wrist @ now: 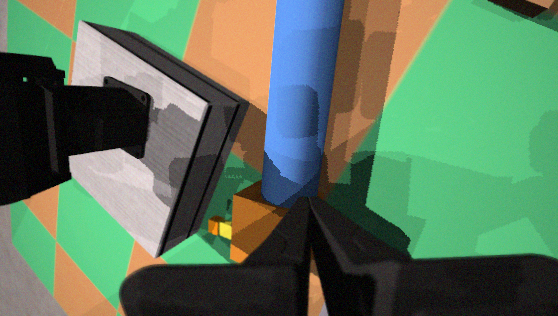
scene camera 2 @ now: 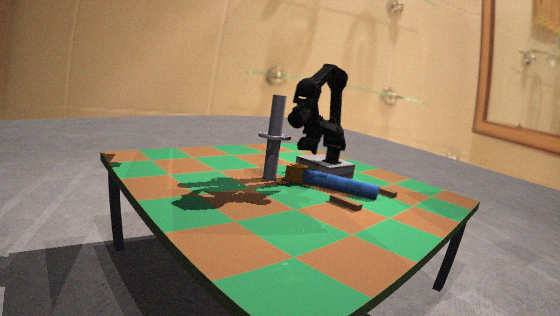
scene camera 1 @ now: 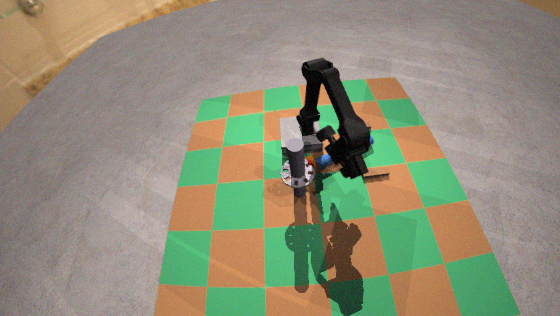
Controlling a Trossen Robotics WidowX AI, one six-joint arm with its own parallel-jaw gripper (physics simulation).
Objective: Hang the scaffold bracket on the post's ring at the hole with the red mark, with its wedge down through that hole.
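Note:
The scaffold bracket, a blue tube (scene camera 1: 325,160) (scene camera 2: 342,184) (wrist: 300,100) with an orange block (scene camera 2: 296,173) (wrist: 250,220) at one end, lies low at the table beside the post's foot. A small yellow and orange piece (wrist: 225,230) sticks out from the block in the wrist view. The grey post (scene camera 1: 297,159) (scene camera 2: 273,161) stands upright with a pale holed ring (scene camera 1: 285,175) (scene camera 2: 265,134) around it, above the bracket. The red mark (scene camera 1: 310,162) (scene camera 2: 289,138) is on the ring's side toward the arm. My gripper (wrist: 307,205) is shut and empty, above the bracket; its fingertips meet over the block end.
The arm's grey base (scene camera 1: 290,131) (scene camera 2: 325,166) (wrist: 135,200) stands close beside the bracket's block end. A short brown bar (scene camera 1: 376,177) (scene camera 2: 345,202) lies near the tube on one side, and a second brown bar (scene camera 2: 388,192) lies near its far end.

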